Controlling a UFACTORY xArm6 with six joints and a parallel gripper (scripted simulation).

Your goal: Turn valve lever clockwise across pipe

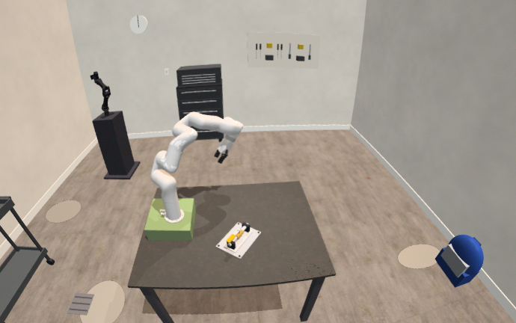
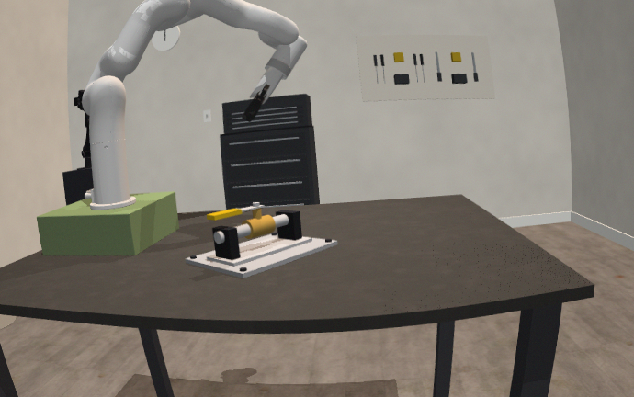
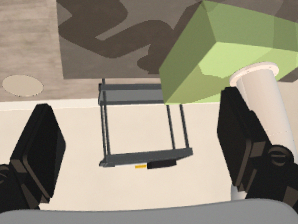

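Now: the valve lever 52 cm to the right of my hand, 19 cm below it and 12 cm ahead of it.
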